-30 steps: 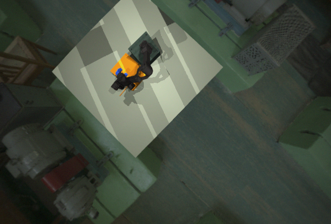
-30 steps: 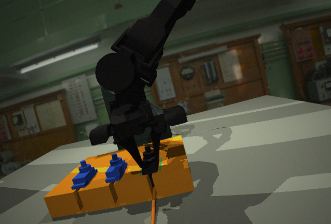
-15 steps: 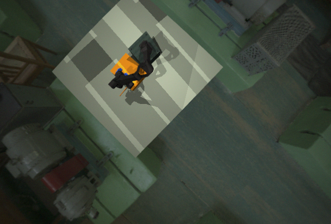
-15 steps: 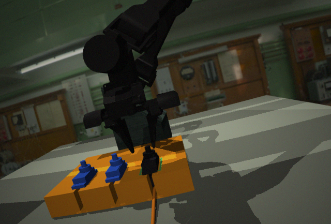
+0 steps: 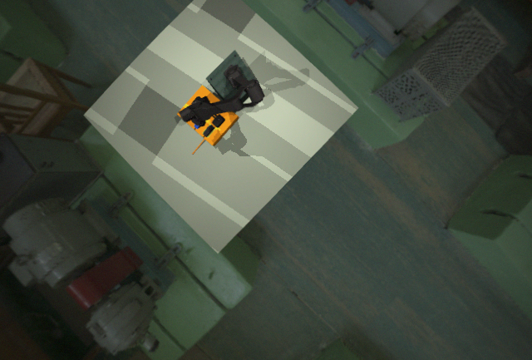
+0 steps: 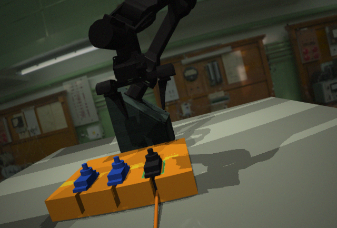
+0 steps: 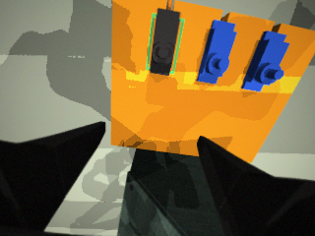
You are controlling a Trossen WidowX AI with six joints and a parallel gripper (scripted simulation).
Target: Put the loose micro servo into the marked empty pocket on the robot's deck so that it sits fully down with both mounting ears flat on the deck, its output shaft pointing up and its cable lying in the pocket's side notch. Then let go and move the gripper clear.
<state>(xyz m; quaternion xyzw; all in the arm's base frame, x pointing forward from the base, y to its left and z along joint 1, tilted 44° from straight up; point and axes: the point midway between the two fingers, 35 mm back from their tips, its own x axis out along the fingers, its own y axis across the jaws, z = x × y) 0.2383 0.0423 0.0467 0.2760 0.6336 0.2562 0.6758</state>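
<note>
My gripper tip is now 20 mm past the orange deck, 70 mm to the left of it and 130 mm above it.
</note>
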